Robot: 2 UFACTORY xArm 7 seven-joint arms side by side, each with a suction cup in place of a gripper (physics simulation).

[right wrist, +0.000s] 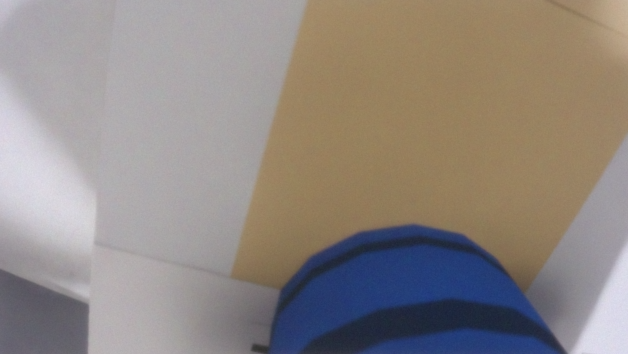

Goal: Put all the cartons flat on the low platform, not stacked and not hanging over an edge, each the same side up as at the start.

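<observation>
A carton [425, 125] with a wide tan panel and pale grey-white areas beside it fills much of the right wrist view, close to the camera. An edge line crosses its lower left, with a whiter surface below. My right suction cup [417, 270], blue with dark rings, is at the bottom centre, overlapping the lower edge of the tan panel. The cup's contact face is hidden, so whether it holds the carton cannot be told. The left suction cup does not show. The low platform cannot be made out with certainty.
A white surface with a soft shadow lies at the left, and a dark grey area shows at the lower left corner. A thin dark line crosses the tan area at the top right. A small dark piece shows at the bottom, left of the cup.
</observation>
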